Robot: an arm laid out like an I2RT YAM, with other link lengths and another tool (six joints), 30 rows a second.
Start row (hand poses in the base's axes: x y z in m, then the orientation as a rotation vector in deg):
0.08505, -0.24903, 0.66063, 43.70, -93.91, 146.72
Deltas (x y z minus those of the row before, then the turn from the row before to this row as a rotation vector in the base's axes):
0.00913, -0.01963, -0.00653, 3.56, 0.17, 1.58
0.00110, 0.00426, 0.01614, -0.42, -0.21, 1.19
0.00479, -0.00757, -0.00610, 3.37, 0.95, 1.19
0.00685, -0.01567, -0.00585, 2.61, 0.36, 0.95
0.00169, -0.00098, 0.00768, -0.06, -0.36, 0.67
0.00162, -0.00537, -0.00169, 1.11, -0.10, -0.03
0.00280, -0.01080, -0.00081, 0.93, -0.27, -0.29
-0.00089, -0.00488, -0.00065, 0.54, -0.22, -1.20
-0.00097, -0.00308, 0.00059, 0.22, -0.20, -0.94
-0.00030, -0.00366, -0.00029, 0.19, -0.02, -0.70
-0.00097, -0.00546, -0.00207, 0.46, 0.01, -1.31
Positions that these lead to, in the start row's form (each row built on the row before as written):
0.09418, -0.26866, 0.65410, -44.89, 97.13, -142.66
0.09528, -0.26440, 0.67024, -45.41, 95.63, -142.31
0.10007, -0.27197, 0.66414, -47.11, 98.63, -138.03
0.10692, -0.28764, 0.65829, -47.89, 100.70, -134.65
0.10861, -0.28862, 0.66597, -47.88, 99.95, -134.30
0.11023, -0.29399, 0.66428, -47.56, 101.07, -133.13
0.11303, -0.30479, 0.66347, -46.87, 102.14, -132.31
0.11214, -0.30967, 0.66282, -45.65, 103.58, -132.46
0.11117, -0.31275, 0.66341, -44.68, 104.49, -132.79
0.11087, -0.31641, 0.66312, -44.12, 105.24, -133.00
0.10990, -0.32187, 0.66105, -43.10, 106.78, -133.28

